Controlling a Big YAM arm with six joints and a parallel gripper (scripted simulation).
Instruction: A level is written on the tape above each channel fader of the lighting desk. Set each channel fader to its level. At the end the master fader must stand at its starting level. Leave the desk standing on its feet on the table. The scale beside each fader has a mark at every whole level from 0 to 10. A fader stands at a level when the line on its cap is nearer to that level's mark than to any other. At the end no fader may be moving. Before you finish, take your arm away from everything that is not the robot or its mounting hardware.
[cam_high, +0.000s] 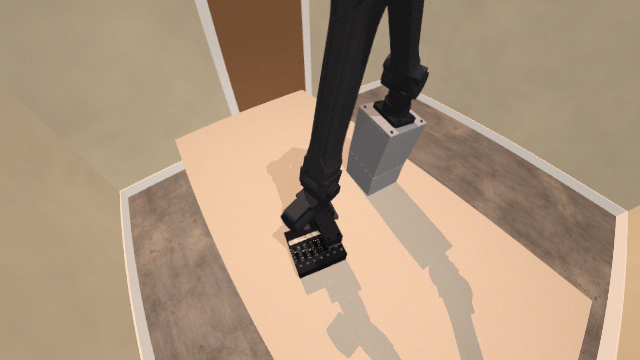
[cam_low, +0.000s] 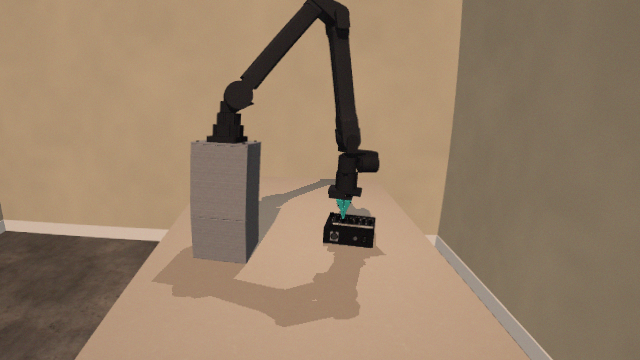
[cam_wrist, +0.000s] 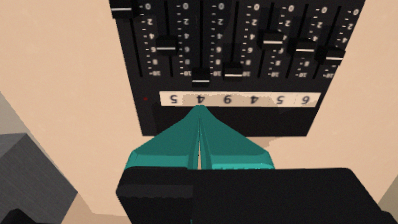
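My gripper is now 2 cm to the right of the channel 5 fader cap and 2 cm above it. From my hand the other things lie so: channel 4 fader cap (2 cm ahead, 2 cm to the left, 2 cm below); channel 3 fader cap (5 cm ahead, 5 cm to the left, 2 cm below); channel 6 fader cap (2 cm behind, 4 cm to the left, 2 cm below).
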